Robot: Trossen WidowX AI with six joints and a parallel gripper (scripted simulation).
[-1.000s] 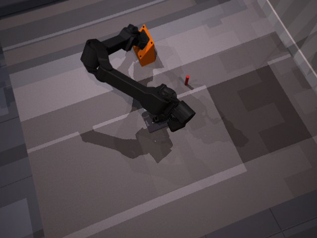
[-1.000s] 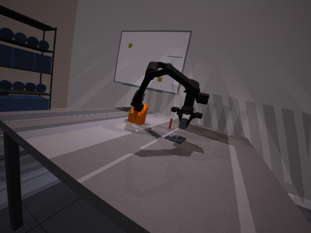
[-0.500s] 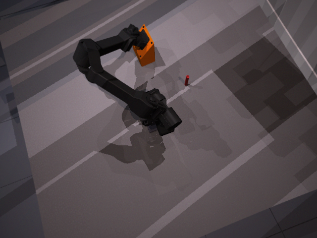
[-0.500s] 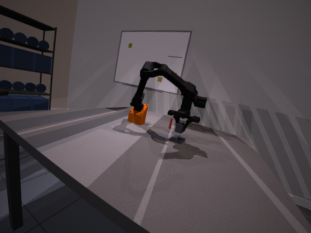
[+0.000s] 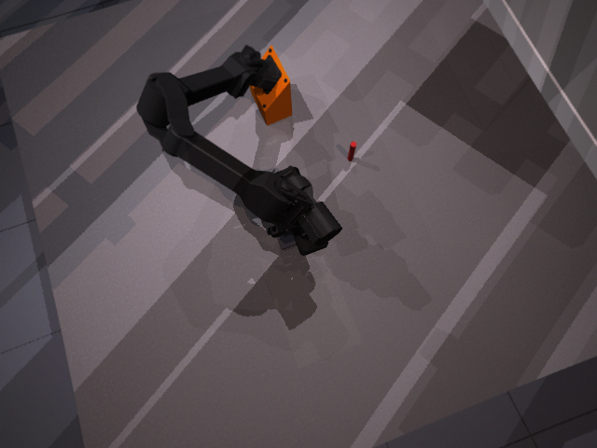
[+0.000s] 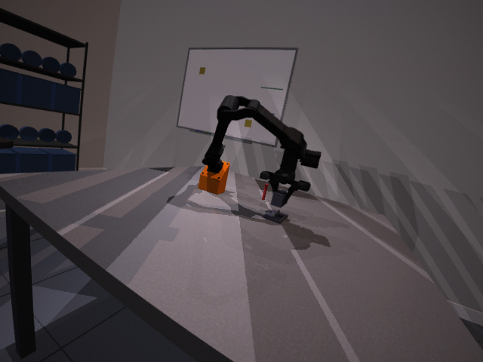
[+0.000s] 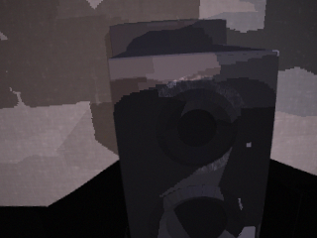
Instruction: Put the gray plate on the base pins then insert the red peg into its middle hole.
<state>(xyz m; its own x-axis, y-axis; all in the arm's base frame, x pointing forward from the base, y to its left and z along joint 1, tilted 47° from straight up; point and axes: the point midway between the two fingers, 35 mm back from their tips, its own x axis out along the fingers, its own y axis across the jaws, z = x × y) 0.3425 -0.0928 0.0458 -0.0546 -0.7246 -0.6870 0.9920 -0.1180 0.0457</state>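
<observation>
The dark flat base is 50 mm below my gripper tip. Also, from my gripper tip: red peg 200 mm to the left, 100 mm behind, 20 mm below; then gray plate 30 mm above.
</observation>
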